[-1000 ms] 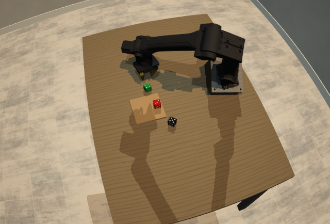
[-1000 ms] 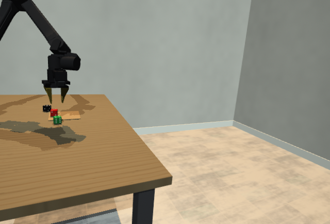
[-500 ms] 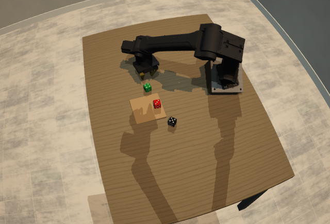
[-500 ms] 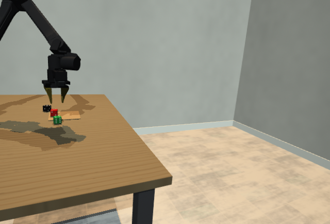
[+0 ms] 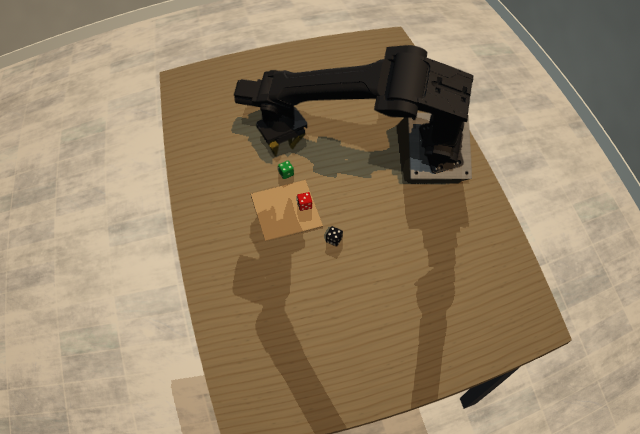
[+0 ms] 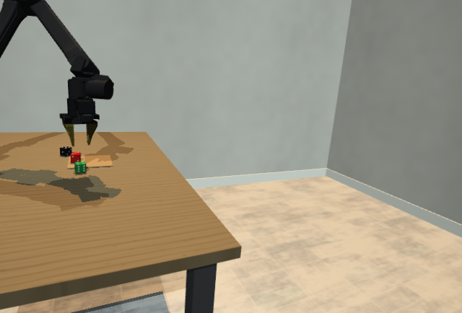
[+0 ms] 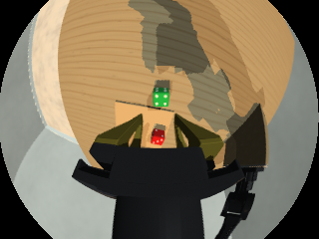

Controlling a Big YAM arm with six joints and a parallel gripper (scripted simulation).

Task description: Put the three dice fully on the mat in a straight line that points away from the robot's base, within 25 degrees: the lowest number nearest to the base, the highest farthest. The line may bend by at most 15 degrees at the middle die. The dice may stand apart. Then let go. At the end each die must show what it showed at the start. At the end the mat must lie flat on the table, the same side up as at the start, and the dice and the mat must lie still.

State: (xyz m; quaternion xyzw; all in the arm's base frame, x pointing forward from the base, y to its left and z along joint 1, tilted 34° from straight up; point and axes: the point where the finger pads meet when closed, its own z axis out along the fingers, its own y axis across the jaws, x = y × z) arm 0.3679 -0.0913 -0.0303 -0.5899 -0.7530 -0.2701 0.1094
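Now: hand 80 mm above the green die. The rest, counted from my hand: black die 70 mm behind, 210 mm to the left, 80 mm below; tan mat 20 mm ahead, 110 mm to the left, 90 mm below; red die 30 mm behind, 110 mm to the left, 80 mm below.
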